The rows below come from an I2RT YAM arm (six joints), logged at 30 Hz.
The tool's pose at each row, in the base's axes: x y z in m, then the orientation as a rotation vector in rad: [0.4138 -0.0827 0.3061 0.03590 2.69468 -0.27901]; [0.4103 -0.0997 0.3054 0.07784 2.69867 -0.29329]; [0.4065 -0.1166 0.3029 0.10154 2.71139 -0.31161]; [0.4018 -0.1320 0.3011 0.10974 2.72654 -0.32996]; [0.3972 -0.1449 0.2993 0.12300 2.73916 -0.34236]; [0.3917 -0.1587 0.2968 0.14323 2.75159 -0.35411]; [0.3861 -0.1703 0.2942 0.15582 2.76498 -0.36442]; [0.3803 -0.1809 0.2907 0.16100 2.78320 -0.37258]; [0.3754 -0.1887 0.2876 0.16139 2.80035 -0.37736]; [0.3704 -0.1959 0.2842 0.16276 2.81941 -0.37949]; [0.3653 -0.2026 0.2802 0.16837 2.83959 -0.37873]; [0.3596 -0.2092 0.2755 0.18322 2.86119 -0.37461]
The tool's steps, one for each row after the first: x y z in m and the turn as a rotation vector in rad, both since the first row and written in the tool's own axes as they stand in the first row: [0.0038 -0.0168 0.0026 0.01624 0.00886 0.02653]; [0.0086 -0.0331 0.0066 0.03184 0.02535 0.03865]; [0.0139 -0.0482 0.0094 0.04479 0.04282 0.03968]; [0.0190 -0.0608 0.0117 0.05447 0.05787 0.04540]; [0.0253 -0.0742 0.0144 0.06471 0.07354 0.05594]; [0.0317 -0.0854 0.0167 0.07265 0.08924 0.06130]; [0.0386 -0.0955 0.0195 0.07757 0.10864 0.06139]; [0.0445 -0.1029 0.0218 0.07951 0.12608 0.05891]; [0.0506 -0.1097 0.0242 0.07964 0.14525 0.05729]; [0.0570 -0.1158 0.0270 0.07837 0.16572 0.05884]; [0.0643 -0.1218 0.0301 0.07612 0.18839 0.06683]
